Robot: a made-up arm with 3 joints.
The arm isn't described. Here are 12 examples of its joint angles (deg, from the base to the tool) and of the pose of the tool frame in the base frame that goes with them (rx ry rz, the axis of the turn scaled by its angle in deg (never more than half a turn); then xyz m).
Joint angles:
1: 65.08 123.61 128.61
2: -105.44 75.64 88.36
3: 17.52 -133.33 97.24
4: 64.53 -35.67 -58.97
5: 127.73 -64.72 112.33
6: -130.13 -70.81 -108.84
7: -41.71 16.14 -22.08
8: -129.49 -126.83 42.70
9: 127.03 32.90 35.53
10: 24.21 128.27 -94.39
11: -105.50 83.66 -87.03
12: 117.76 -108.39 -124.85
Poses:
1: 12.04 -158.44 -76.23 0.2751 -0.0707 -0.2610
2: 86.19 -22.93 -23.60 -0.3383 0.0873 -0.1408
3: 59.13 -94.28 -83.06 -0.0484 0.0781 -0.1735
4: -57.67 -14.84 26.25 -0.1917 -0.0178 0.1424
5: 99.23 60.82 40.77 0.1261 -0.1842 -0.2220
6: -24.95 -135.01 96.58 0.0121 -0.2330 -0.0304
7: -21.71 4.93 -25.25 -0.2797 0.1080 0.1852
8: 30.18 38.41 98.26 0.1165 -0.0191 0.0428
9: 8.67 49.02 153.00 0.3682 0.0621 0.0692
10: -28.54 -116.55 107.94 0.0146 -0.5136 0.0278
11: -85.89 16.57 -17.45 -0.1736 0.4545 0.0557
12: -124.52 -10.20 5.33 -0.0945 0.2814 -0.0962
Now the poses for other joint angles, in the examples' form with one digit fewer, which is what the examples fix.
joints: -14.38 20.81 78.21
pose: 78.1 4.4 5.4 -0.278 -0.271 -0.101
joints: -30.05 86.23 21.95
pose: 20.2 10.8 55.5 -0.168 -0.282 0.114
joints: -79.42 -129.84 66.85
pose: 22.2 84.9 128.6 0.100 0.082 -0.054
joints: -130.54 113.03 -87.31
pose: -86.6 13.3 -14.0 -0.146 0.484 0.055
